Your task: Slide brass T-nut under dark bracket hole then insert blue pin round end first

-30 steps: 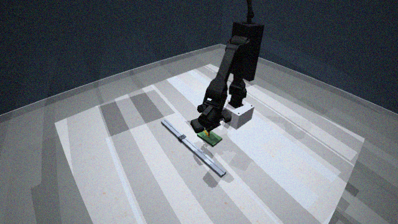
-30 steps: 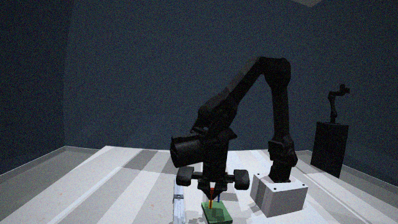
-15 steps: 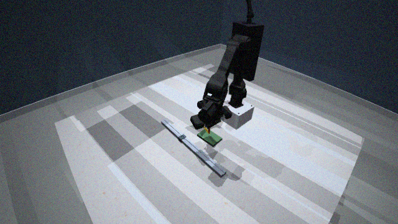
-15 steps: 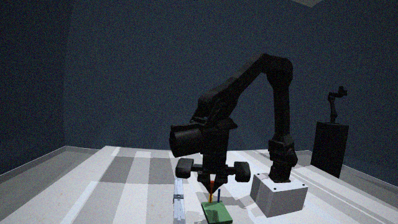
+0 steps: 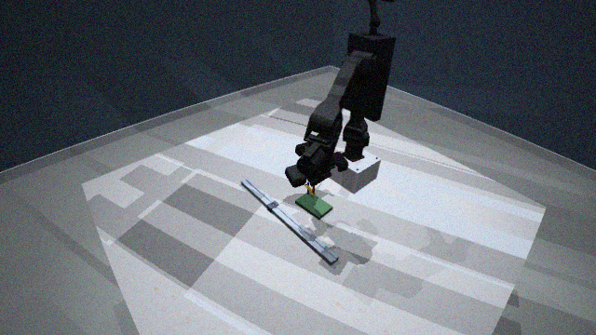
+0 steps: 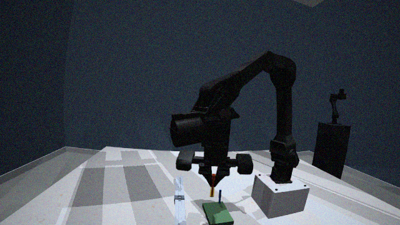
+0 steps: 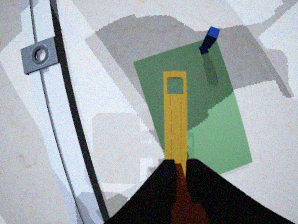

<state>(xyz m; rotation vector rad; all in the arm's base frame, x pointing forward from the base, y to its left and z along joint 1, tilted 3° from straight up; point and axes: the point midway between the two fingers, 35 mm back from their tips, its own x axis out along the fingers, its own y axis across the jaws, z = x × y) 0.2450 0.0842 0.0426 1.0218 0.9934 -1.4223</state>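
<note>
Right now my gripper tip is 9 cm above the blue pin, 6 cm to the left of it and 3 cm past it. Also, from my gripper tip: green tray (11 cm below, 4 cm to the right, 3 cm behind); brass T-nut (2 cm to the right); aluminum rail (10 cm below, 10 cm ahead, 5 cm to the right).
</note>
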